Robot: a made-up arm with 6 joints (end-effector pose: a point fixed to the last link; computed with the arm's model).
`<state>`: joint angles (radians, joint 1 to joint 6).
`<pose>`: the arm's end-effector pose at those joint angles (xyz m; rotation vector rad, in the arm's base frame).
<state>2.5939 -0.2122 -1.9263 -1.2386 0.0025 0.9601</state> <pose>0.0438 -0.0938 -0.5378 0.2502 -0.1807 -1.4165</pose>
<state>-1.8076 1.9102 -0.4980 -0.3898 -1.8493 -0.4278</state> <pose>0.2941 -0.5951 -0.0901 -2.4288 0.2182 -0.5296</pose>
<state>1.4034 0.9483 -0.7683 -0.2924 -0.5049 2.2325</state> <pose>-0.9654 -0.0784 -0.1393 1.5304 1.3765 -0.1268</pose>
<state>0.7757 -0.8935 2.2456 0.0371 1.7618 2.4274</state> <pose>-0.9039 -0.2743 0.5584 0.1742 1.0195 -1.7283</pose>
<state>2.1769 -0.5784 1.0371 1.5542 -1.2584 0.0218</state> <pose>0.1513 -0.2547 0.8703 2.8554 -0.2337 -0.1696</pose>
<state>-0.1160 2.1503 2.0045 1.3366 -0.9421 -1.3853</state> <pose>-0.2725 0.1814 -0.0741 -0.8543 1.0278 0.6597</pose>
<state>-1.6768 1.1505 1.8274 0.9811 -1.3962 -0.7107</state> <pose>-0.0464 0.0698 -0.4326 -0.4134 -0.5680 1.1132</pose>
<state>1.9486 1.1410 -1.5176 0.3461 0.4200 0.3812</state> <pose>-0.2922 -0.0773 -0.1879 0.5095 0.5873 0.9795</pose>
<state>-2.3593 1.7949 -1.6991 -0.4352 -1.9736 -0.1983</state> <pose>0.1176 -0.2898 0.4690 2.6804 -0.4374 1.0591</pose>
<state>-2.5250 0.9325 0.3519 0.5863 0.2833 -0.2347</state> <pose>0.5188 -0.4478 0.1269 -0.5744 -1.7843 -1.1490</pose>
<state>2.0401 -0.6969 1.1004 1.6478 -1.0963 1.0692</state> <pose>0.0174 -0.4002 1.1467 -2.3656 0.2885 -0.0813</pose>
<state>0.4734 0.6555 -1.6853 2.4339 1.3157 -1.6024</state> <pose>-0.2057 0.0320 0.0556 -1.9849 -2.2184 0.5589</pose>
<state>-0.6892 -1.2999 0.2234 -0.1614 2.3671 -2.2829</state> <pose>0.1308 -0.2267 -0.4772 -0.7280 1.9030 0.3527</pose>
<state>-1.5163 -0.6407 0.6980 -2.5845 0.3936 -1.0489</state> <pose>0.2358 -0.0496 -0.2202 0.3860 1.2531 -1.6369</pose>
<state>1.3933 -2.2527 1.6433 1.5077 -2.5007 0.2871</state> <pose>-0.5314 0.0320 0.8436 0.0078 2.8965 -0.3392</pose>
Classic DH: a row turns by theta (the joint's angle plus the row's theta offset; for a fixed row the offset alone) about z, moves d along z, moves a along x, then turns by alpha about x. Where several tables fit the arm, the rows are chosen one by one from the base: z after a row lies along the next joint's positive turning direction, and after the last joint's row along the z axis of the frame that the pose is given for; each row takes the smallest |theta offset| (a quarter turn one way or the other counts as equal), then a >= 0, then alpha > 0; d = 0 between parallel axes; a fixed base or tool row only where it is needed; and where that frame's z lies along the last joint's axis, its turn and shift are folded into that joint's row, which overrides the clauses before.
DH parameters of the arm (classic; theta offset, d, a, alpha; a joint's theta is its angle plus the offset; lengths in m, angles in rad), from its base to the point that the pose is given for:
base (fixed): 0 0.069 0 -1.5708
joint 1: 1.5708 -0.173 0.105 -1.5708
joint 2: 0 0.265 -0.052 1.5708
joint 3: -1.5708 0.051 0.086 1.5708
joint 4: 0.0141 0 -0.213 3.1416
joint 5: -1.5567 0.398 0.377 -1.5708
joint 6: 0 0.141 -0.299 -1.5708
tool (fixed): -1.5708 -0.109 0 0

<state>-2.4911 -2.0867 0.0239 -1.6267 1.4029 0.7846</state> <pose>0.1088 0.3747 -0.2826 1.7983 0.4094 -0.4736</pose>
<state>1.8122 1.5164 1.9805 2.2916 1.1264 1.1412</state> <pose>-0.0221 0.2075 1.0072 0.7715 -2.1730 2.0388</pose>
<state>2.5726 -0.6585 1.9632 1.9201 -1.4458 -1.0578</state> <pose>0.2621 -0.4650 0.5172 1.2390 -0.0865 -1.7197</pose>
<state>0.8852 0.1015 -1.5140 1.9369 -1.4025 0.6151</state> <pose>0.2603 -0.5294 -0.2312 1.0217 -1.0138 -2.6982</pose>
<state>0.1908 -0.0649 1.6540 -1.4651 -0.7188 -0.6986</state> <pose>-0.6045 0.0596 -0.0489 -1.1078 1.9183 0.1713</pose>
